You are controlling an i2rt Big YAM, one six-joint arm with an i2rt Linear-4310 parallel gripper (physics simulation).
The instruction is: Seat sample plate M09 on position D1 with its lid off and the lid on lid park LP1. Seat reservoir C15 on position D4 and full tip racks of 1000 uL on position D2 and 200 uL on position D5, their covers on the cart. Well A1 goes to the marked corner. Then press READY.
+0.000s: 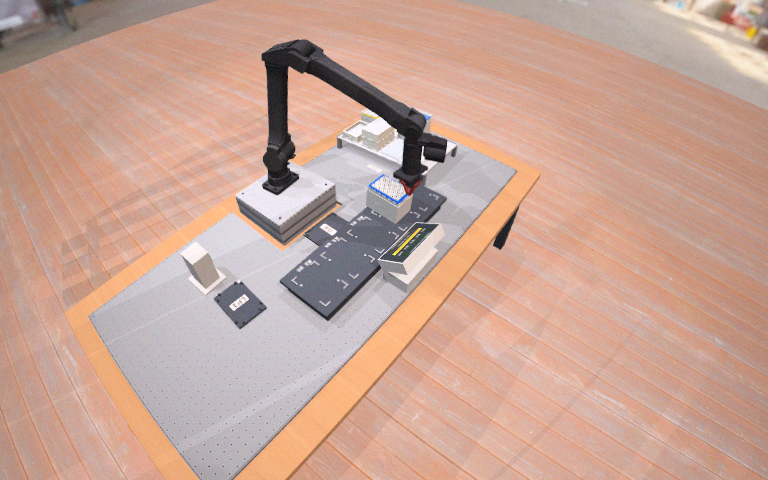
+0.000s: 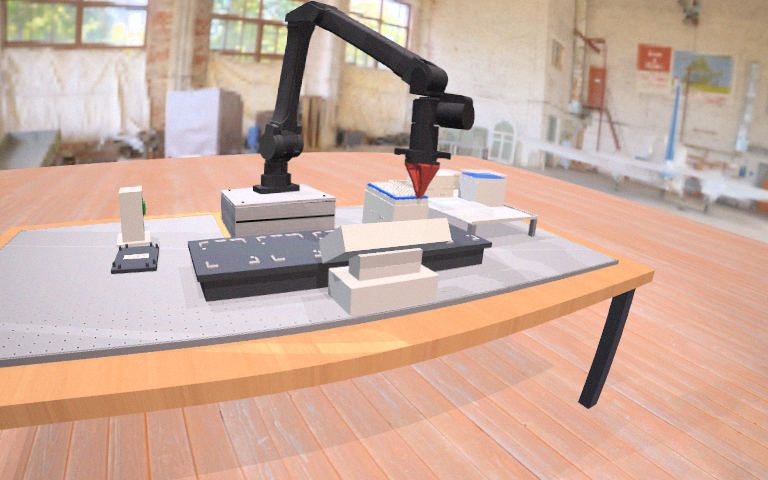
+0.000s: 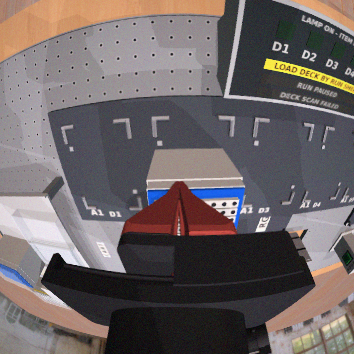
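A tip rack with a blue rim (image 1: 389, 189) (image 2: 394, 204) (image 3: 196, 165) stands upright at D2 on the dark deck (image 1: 322, 283) (image 2: 226, 270) (image 3: 107, 165); whether it is fully seated I cannot tell. My gripper (image 1: 410, 193) (image 2: 419, 196) (image 3: 178, 187) is shut and empty, its red fingertips together at the rack's top edge. Contact is unclear. D1, D3 and D4 carry no labware. Lid park LP1 (image 1: 226, 301) (image 2: 134, 266) has nothing on it. The cart (image 1: 391, 153) (image 2: 501, 213) bears a blue-topped box (image 2: 483, 189) and pale labware (image 1: 378, 134). A green button (image 2: 143, 207) (image 3: 347, 258) sits on a pale post (image 1: 201, 264) (image 2: 131, 215).
The tilted display (image 1: 421, 251) (image 2: 396, 236) (image 3: 295, 92) stands beside the deck's long edge; its "LOAD DECK BY RUN SHEET" line is yellow and its visible deck lamps are dark. The arm's base block (image 1: 283, 206) (image 2: 277, 212) is on the deck's other side, near a small dark RC pad (image 1: 316, 234).
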